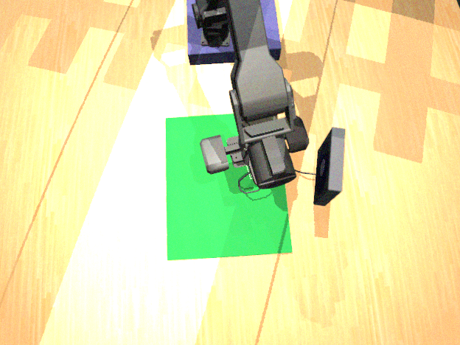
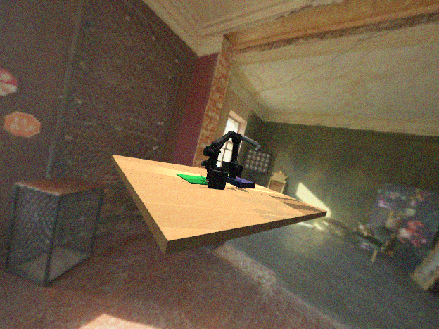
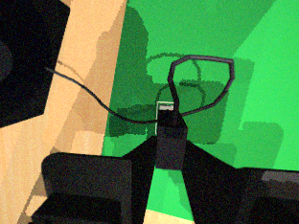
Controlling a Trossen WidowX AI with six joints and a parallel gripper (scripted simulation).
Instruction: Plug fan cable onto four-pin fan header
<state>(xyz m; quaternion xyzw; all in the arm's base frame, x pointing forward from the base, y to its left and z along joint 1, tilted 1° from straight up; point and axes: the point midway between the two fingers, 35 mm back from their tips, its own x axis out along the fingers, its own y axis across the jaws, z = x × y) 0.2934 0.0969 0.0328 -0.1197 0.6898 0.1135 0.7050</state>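
Right now my gripper tip is 1 cm short of the dark plug and 1 cm below it. Round my gripper tip: black fan: 1 cm ahead, 13 cm to the left, 2 cm above; white four-pin header: 1 cm ahead, 4 cm below; green board: 4 cm ahead, 5 cm to the right, 5 cm below.
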